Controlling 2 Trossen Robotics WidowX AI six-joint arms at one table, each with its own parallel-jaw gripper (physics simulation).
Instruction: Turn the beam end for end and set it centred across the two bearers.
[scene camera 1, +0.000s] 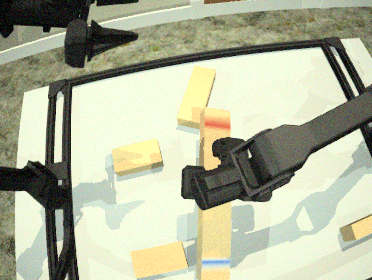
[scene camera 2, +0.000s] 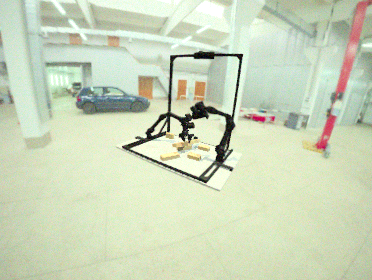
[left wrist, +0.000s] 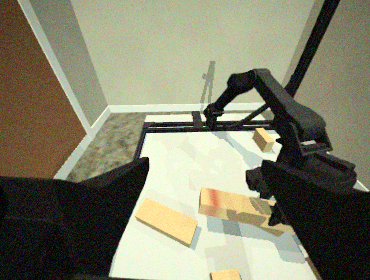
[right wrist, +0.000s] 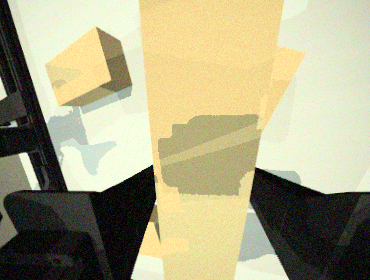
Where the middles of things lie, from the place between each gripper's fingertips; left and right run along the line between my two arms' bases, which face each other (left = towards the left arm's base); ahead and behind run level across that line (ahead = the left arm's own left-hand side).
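Beam (scene camera 1: 214, 225): my left gripper 22 cm past it, 8 cm to the left of it, 32 cm above it.
My right hand: 10 mm past the beam, 10 mm below it. By its middle, the beam is nearer to my right hand than to my left gripper.
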